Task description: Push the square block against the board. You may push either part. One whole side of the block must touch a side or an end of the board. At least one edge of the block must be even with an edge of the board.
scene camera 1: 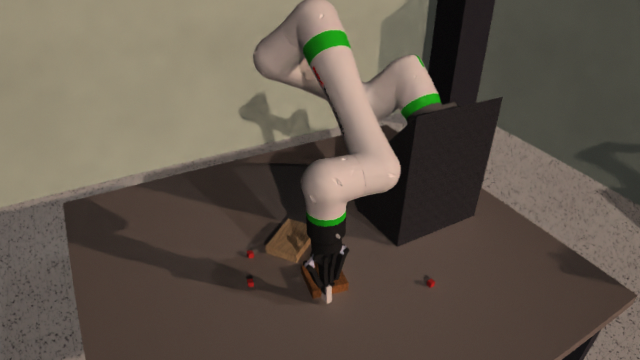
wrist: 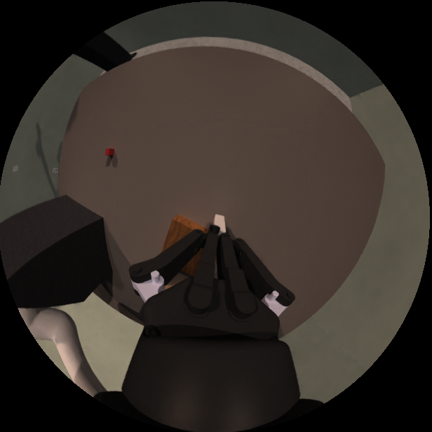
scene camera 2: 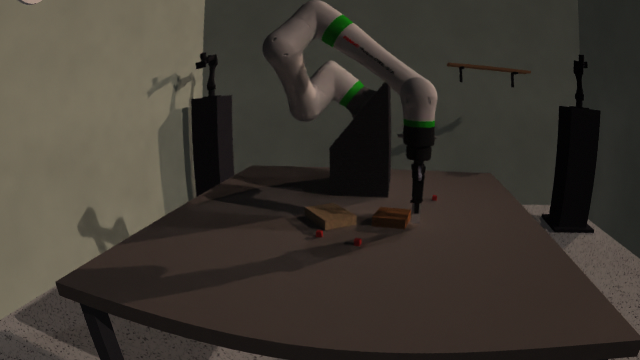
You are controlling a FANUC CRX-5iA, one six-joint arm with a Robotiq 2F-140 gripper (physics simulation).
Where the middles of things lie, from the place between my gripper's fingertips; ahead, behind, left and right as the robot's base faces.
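From my hand: square block (wrist: 180,226), 3 cm behind, 8 cm to the right. Board (scene camera 1: 290,242), 2 cm behind my hand, 27 cm to the right.
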